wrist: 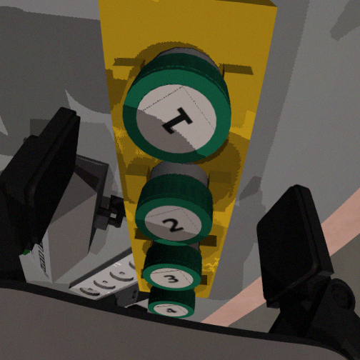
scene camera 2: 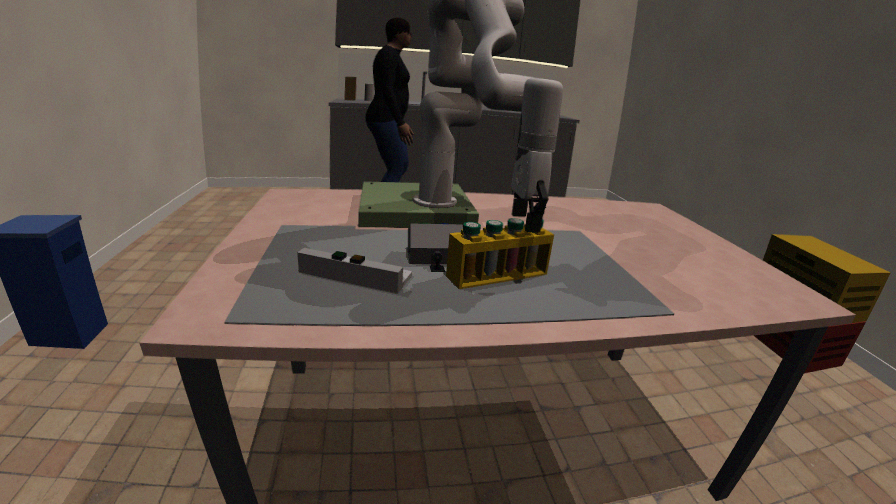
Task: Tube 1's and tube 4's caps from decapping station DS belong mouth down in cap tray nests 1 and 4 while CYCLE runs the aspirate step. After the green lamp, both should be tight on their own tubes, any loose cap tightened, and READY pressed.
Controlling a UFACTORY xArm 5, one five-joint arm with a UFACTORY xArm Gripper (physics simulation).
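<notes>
The yellow rack (scene camera 2: 456,266) (wrist: 175,20) holds upright tubes with green, white-topped caps. In the wrist view, cap 1 (wrist: 175,120) is nearest, then caps 2 (wrist: 173,220) and 3 (wrist: 171,277), with cap 4 (wrist: 171,308) farthest. All four sit on their tubes; their tightness cannot be told. My gripper (scene camera 2: 527,216) (wrist: 181,174) is open and empty at the rack's right end in the scene view, its fingers wide on either side of the cap row. A pale tray (wrist: 106,281) with round nests shows beyond the rack. No lit green lamp can be made out.
A light grey block (scene camera 2: 350,271) with a green button (scene camera 2: 338,255) and an amber button (scene camera 2: 357,258) lies left of the rack. A grey box (scene camera 2: 429,253) (wrist: 77,215) and a small black fixture (scene camera 2: 437,262) (wrist: 112,211) stand near the rack. A person (scene camera 2: 390,94) stands behind the table.
</notes>
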